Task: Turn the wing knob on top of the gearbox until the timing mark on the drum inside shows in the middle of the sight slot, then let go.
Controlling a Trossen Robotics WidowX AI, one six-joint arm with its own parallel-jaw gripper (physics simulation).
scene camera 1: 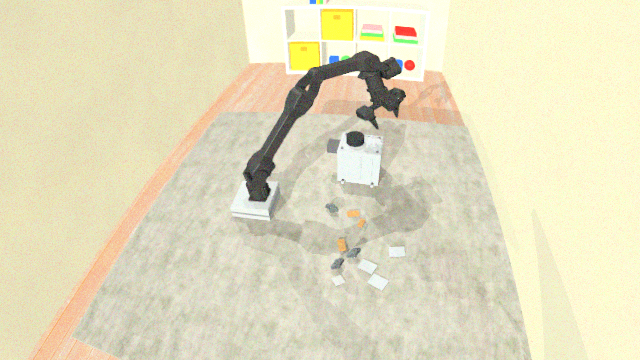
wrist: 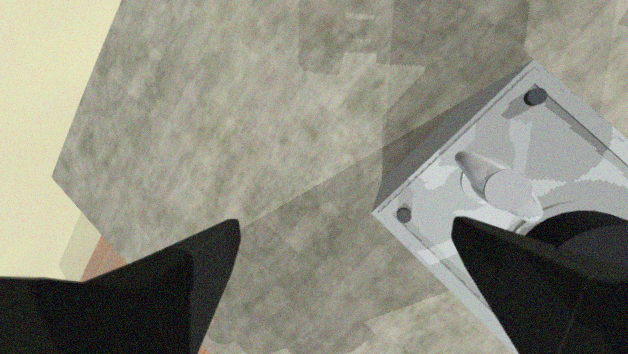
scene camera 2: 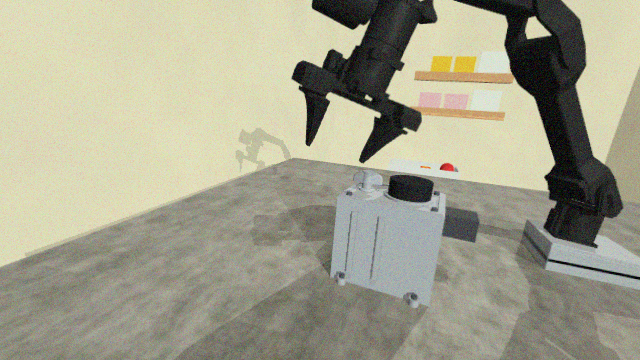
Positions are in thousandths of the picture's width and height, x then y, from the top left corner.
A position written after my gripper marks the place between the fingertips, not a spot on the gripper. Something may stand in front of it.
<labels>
My gripper shows in scene camera 1 (605, 343), in the wrist view (550, 645) and in scene camera 2 (524, 429).
</labels>
